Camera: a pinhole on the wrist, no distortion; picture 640 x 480 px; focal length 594.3 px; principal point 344.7 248.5 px. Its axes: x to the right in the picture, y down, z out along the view. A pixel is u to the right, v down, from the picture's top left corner.
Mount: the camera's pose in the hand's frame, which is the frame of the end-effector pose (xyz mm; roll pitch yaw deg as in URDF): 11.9 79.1 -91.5 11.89 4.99 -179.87
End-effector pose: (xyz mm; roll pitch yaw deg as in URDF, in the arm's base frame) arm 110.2 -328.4 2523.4 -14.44 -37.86 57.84
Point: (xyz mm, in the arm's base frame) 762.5 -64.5 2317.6
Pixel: behind the camera
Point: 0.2 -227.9 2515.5
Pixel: 275.9 19.1
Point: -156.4 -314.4 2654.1
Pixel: 354.4 194.3
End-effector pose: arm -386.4 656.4 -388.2 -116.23 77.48 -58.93
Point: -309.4 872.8 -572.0
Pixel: 32.3 363.3
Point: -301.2 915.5 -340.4
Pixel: 459.6 415.5
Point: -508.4 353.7 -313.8
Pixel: behind the camera
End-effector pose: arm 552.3 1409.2 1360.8 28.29 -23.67 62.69
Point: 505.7 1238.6 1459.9
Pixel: 604.8 460.3
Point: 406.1 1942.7 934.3
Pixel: behind the camera
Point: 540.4 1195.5 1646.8
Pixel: 397.4 366.1
